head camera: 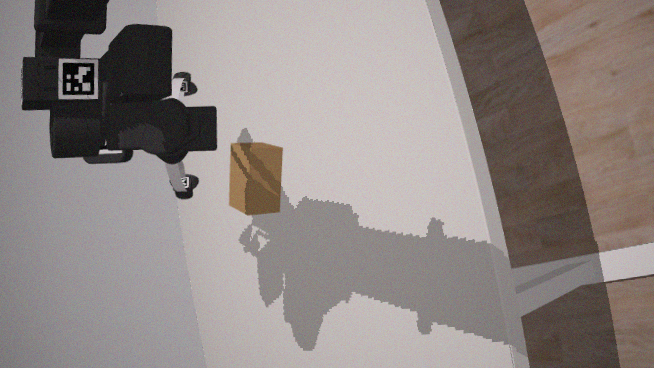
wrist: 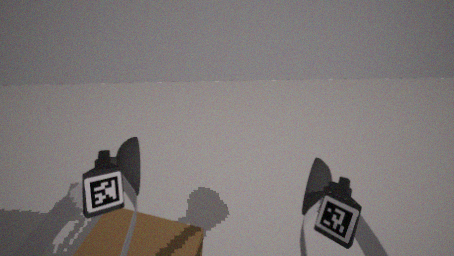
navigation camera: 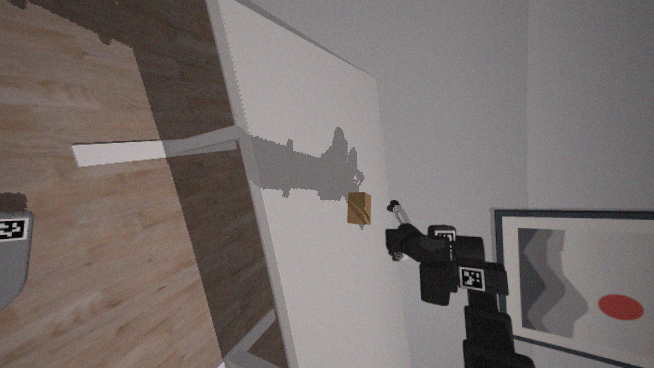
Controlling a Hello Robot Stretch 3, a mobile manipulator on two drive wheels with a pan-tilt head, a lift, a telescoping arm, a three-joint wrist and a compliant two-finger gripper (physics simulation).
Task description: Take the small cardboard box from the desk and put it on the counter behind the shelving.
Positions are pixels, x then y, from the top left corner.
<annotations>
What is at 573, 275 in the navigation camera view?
A framed picture.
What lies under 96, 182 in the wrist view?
My gripper.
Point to a white desk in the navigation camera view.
309, 124
</annotations>
